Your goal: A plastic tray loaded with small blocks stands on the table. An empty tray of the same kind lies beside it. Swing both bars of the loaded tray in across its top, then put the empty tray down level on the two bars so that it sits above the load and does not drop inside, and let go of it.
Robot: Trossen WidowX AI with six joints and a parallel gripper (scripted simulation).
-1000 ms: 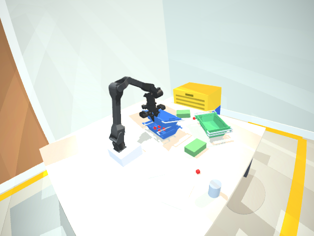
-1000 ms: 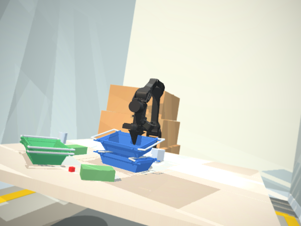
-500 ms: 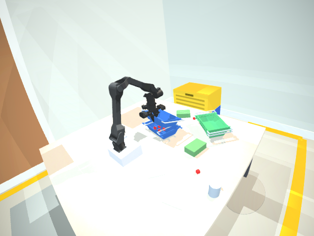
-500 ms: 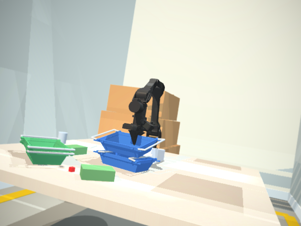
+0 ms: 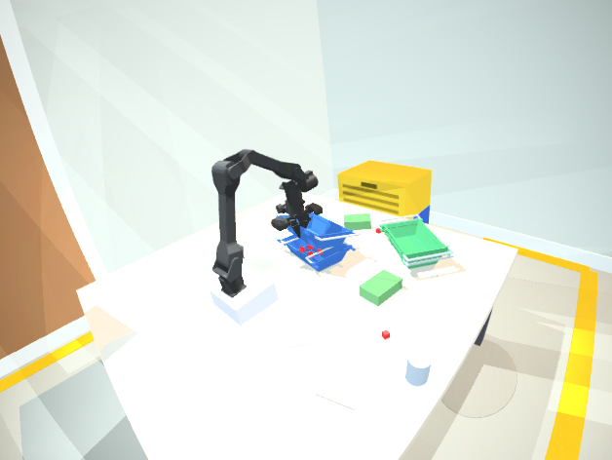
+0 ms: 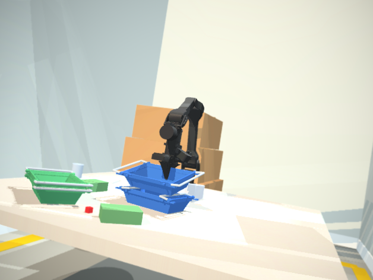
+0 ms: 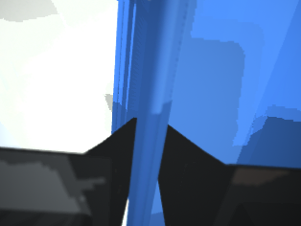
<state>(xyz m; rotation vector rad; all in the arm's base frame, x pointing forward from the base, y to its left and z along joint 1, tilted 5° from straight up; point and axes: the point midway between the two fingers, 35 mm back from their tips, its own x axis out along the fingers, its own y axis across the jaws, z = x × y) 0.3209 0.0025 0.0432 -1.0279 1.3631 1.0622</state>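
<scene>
Right now my gripper tip is 70 mm short of the blue tray, 20 mm to the left of it and 20 mm below it. Also, from my gripper tip: pale cylinder: 230 mm behind, 580 mm to the right, 70 mm below.
</scene>
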